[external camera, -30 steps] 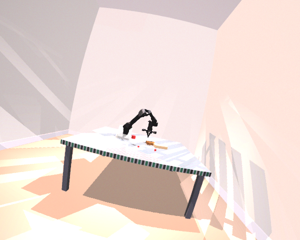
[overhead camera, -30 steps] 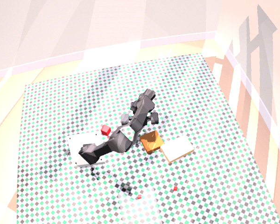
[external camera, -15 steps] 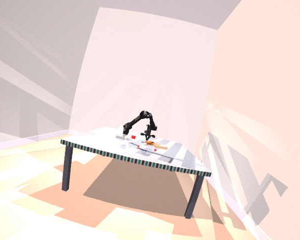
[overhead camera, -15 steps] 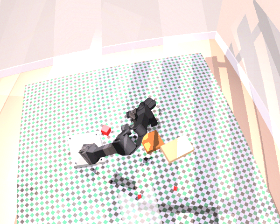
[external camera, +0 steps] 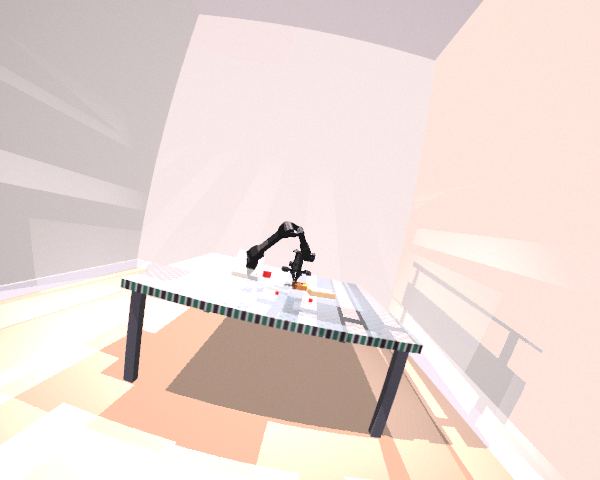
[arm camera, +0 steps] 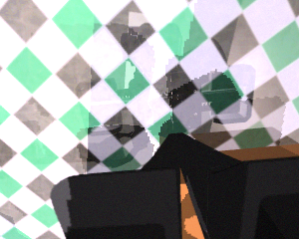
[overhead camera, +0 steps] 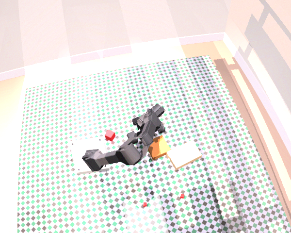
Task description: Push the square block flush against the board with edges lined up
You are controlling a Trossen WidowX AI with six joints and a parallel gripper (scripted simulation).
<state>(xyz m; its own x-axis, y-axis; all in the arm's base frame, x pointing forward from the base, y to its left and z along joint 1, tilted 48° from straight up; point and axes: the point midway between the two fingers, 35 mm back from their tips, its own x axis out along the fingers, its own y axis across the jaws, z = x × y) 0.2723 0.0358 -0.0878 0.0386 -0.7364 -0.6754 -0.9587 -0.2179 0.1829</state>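
My gripper tip is 50 mm short of the orange square block, 50 mm to the left of it and 10 mm below it. Also, from my gripper tip: red cube (190 mm behind, 50 mm to the left, 10 mm above); then pale tan board (180 mm ahead, 120 mm to the right, 10 mm above).
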